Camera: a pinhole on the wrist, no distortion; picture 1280 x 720 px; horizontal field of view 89.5 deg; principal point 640.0 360.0 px. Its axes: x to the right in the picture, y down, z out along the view. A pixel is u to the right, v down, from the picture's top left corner.
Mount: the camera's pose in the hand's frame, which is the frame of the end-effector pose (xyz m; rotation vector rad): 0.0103 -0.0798 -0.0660 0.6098 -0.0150 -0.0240
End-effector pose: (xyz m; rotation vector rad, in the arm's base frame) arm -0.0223 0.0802 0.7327 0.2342 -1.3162 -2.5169
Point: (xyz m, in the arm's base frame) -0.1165 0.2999 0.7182
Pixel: 666.9 595.6
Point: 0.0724 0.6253 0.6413
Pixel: 293.5 368.4
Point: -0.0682 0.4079 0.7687
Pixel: 504.3 627.8
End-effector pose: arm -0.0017 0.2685 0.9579 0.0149 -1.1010 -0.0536
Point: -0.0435 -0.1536 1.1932
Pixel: 1027.1 80.0
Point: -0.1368 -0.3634 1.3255
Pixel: 976.3 93.3
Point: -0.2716 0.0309 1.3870
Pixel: 996.4 579.8
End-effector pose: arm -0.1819 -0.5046 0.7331 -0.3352 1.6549 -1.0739
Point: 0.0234 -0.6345 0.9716
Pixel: 354.4 511.8
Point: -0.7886 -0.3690 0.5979
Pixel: behind the camera
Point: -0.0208 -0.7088 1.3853
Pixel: 251.0 69.9
